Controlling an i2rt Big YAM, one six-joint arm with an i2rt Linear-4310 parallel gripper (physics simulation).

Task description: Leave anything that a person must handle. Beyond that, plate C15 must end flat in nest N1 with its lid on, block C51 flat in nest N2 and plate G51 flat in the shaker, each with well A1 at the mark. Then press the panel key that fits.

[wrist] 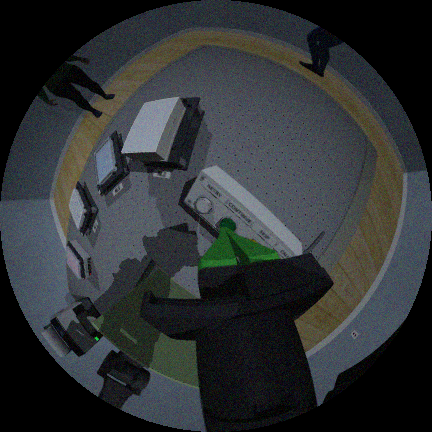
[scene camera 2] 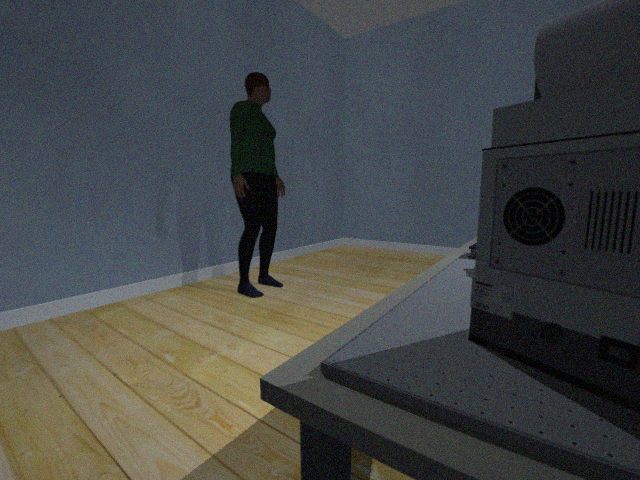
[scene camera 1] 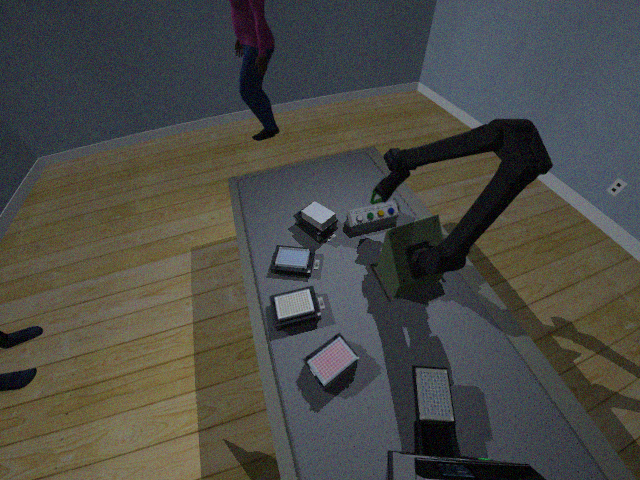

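Note:
My gripper (scene camera 1: 374, 200) (wrist: 222, 231) is shut and empty, its green fingertips above the key panel (scene camera 1: 372, 221) (wrist: 257, 212). In the wrist view the tips overlap the lower edge of the green key (wrist: 227, 223) (scene camera 1: 370, 215), under CONTINUE; contact cannot be told. A tall white block (scene camera 1: 318, 214) (wrist: 152, 131) sits on a dark holder. A smooth bluish-topped plate (scene camera 1: 292, 257) (wrist: 105, 162) and a cream plate (scene camera 1: 294, 303) (wrist: 77, 207) lie in dark holders. A pink-welled plate (scene camera 1: 332, 360) (wrist: 75, 260) stands turned at an angle. Plate codes and A1 marks are unreadable.
A pale welled plate (scene camera 1: 433, 393) sits on a black device before a large instrument (scene camera 1: 465, 469) (scene camera 2: 558, 206). An olive-green box-like guard (scene camera 1: 413, 258) (wrist: 145, 320) stands by the arm's base. People (scene camera 1: 253, 67) (scene camera 2: 254, 149) stand on the floor off the table.

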